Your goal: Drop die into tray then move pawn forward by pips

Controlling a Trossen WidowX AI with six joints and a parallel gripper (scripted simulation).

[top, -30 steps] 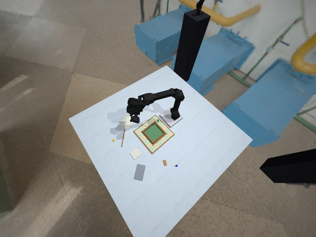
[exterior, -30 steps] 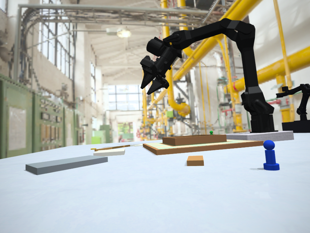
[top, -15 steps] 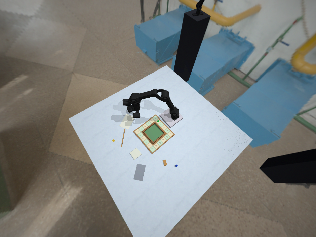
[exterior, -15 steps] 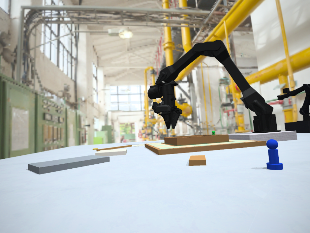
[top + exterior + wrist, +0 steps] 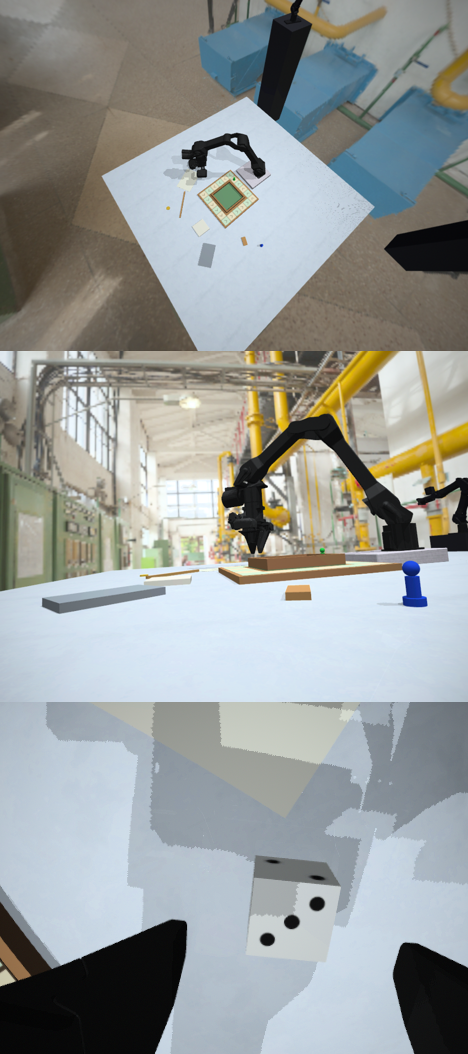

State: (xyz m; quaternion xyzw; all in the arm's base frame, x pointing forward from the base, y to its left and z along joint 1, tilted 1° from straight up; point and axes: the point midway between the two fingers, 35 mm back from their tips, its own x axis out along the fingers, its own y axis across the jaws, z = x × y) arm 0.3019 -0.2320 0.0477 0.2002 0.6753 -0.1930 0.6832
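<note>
My gripper tip is 140 mm past the green pawn, 170 mm to the right of it and 10 mm above it. From my gripper tip the other things lie so: cream card: 110 mm ahead, 20 mm to the right, 40 mm below; green dice tray: 30 mm behind, 240 mm to the left, 30 mm below; thin wooden stick: 230 mm ahead, 110 mm to the left, 40 mm below.
</note>
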